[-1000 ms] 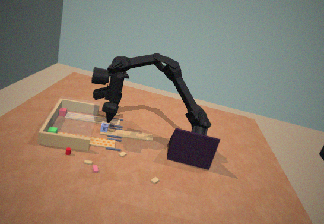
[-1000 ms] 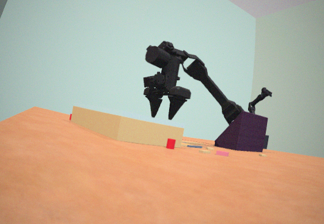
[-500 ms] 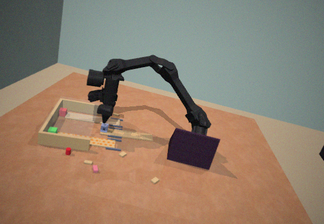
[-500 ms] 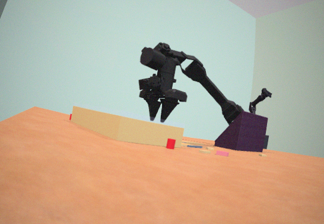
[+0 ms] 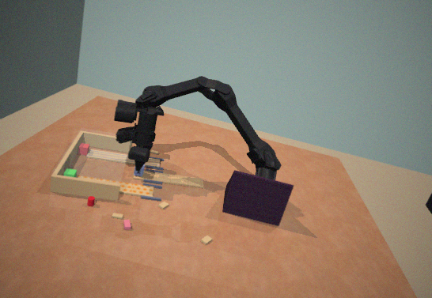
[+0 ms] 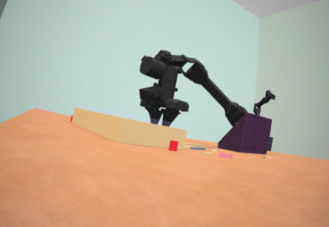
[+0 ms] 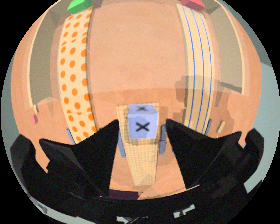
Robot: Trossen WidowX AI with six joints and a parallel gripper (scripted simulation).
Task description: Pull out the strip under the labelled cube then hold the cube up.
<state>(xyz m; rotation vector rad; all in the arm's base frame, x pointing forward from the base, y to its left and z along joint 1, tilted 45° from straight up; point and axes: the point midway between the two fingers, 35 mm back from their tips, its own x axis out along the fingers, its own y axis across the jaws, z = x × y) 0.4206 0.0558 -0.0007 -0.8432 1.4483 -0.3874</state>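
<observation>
The labelled cube lies 1 cm below my gripper tip. Also, from my gripper tip: pink block 8 cm behind, 26 cm to the left, 3 cm below; orange dotted strip 3 cm ahead, 11 cm to the left, 3 cm below.
</observation>
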